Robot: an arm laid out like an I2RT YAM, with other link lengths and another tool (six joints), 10 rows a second.
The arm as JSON. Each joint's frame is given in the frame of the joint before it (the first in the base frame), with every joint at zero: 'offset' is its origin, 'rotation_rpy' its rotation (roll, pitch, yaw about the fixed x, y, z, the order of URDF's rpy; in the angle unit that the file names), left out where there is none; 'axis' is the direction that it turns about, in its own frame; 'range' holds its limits. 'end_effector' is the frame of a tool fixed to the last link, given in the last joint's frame.
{
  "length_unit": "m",
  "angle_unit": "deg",
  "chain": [
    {
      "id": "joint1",
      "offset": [
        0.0,
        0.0,
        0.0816
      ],
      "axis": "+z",
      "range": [
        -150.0,
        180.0
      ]
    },
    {
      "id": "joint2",
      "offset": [
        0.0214,
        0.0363,
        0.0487
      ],
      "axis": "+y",
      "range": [
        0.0,
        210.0
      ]
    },
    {
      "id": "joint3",
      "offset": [
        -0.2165,
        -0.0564,
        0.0
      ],
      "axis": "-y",
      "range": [
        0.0,
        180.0
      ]
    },
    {
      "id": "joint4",
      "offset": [
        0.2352,
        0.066,
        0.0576
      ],
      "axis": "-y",
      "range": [
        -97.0,
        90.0
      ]
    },
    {
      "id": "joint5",
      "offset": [
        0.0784,
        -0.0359,
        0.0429
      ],
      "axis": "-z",
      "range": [
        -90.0,
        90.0
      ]
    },
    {
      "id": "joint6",
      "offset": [
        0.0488,
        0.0,
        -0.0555
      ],
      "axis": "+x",
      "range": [
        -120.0,
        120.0
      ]
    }
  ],
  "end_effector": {
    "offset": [
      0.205,
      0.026,
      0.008
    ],
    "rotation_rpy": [
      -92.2,
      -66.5,
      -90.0
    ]
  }
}
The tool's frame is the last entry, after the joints.
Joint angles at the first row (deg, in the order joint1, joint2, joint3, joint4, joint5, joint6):
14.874 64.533 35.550 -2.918 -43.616 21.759
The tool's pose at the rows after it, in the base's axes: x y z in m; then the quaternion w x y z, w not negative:
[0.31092 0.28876 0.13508 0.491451 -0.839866 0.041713 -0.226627]
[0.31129 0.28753 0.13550 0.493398 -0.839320 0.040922 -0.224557]
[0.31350 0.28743 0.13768 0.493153 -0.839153 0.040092 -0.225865]
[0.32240 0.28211 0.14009 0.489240 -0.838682 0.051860 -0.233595]
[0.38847 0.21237 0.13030 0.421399 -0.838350 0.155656 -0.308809]
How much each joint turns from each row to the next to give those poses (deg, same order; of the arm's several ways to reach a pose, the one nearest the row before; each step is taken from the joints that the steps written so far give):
-0.393 0.217 0.087 -0.043 -0.458 -0.371
-0.569 0.371 0.263 -0.199 -0.809 -0.329
-0.132 0.438 0.764 -0.305 -0.067 -0.197
-0.699 0.198 0.635 0.044 0.875 0.612
-6.884 0.395 0.547 1.051 10.077 1.422

